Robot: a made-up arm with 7 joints. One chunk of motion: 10 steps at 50 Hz.
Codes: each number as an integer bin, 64 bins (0 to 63) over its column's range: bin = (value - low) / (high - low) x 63, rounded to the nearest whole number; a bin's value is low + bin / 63 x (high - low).
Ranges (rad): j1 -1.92..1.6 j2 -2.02..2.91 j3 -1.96..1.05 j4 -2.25..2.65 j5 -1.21..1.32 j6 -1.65..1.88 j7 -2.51..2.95
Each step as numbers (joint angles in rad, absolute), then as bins.
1 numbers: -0.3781 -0.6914 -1.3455 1.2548 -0.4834 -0.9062 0.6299
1 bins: 28 17 13 45 18 13 36
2 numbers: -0.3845 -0.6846 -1.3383 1.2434 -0.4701 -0.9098 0.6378
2 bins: 27 17 13 45 18 13 36
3 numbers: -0.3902 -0.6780 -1.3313 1.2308 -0.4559 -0.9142 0.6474
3 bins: 27 17 13 45 19 13 36
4 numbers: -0.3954 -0.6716 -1.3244 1.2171 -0.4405 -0.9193 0.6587
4 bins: 27 17 13 45 19 13 37
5 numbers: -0.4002 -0.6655 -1.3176 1.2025 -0.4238 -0.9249 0.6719
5 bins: 27 17 13 44 20 13 37
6 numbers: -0.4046 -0.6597 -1.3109 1.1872 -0.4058 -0.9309 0.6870
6 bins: 27 17 14 44 20 13 37
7 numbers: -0.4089 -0.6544 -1.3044 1.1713 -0.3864 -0.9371 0.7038
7 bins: 27 17 14 44 21 13 37
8 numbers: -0.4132 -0.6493 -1.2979 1.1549 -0.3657 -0.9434 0.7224
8 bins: 27 18 14 44 21 13 37
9 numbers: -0.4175 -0.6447 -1.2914 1.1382 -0.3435 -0.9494 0.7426
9 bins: 27 18 14 44 22 13 38
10 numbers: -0.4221 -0.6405 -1.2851 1.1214 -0.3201 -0.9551 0.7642
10 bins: 27 18 14 43 22 12 38
